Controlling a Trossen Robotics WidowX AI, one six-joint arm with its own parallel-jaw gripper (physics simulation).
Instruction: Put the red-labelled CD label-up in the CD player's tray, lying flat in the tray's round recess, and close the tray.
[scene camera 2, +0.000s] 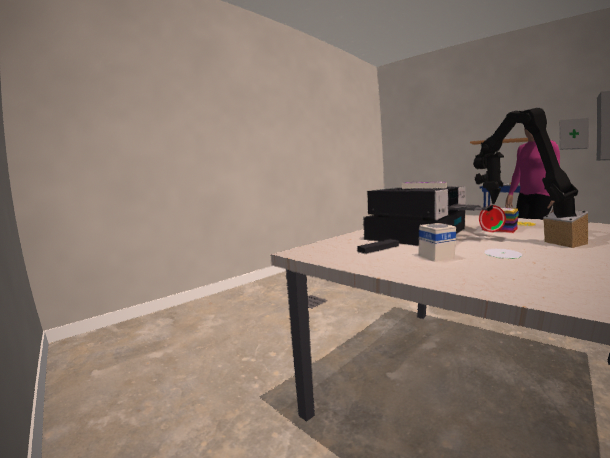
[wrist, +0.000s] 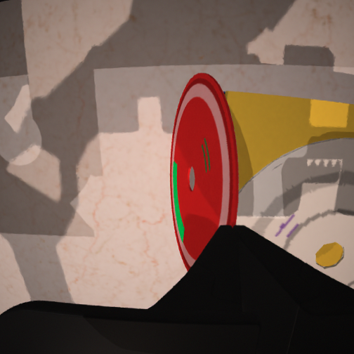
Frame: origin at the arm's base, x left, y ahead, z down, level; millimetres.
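Where they show: gripper, fingertip midpoint: (scene camera 2: 493, 203); arm's base at its link origin: (scene camera 2: 565, 214).
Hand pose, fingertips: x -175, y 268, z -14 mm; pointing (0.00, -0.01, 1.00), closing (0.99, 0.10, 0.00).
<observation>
Each offset is from my fingertips to the top centre of the thing. "spot": to the spot under its first point.
The red-labelled CD {spot: dx +4, dy +2, dz +69 mm} (scene camera 2: 492, 219) (wrist: 205, 130) stands nearly upright, slightly tilted, beside a stack of coloured cases {spot: dx +17, dy -81, dz +68 mm} (scene camera 2: 511, 220). My gripper (scene camera 2: 494, 201) (wrist: 230, 236) points down over the CD's upper rim. Its fingers are closed together on that rim, one finger on the label side, and they cover part of the disc in the wrist view. The CD's lower edge is near the table. The CD player's tray {dx +200, dy +120, dz -8 mm} (scene camera 2: 465, 207) sticks out as a thin dark plate from the black stacked units {spot: dx +403, dy +303, dz -32 mm} (scene camera 2: 400, 202), left of the CD. Its recess cannot be made out.
A whitish disc {dx +404, dy -59, dz +121 mm} (scene camera 2: 503, 254) lies flat on the table. A white and blue box {dx +524, dy +136, dz +26 mm} (scene camera 2: 437, 242) and a black remote {dx +504, dy +345, dz +102 mm} (scene camera 2: 378, 246) are near the table's front left. The yellow top case (wrist: 265, 120) carries a pale round print. A person (scene camera 2: 535, 167) stands behind the table.
</observation>
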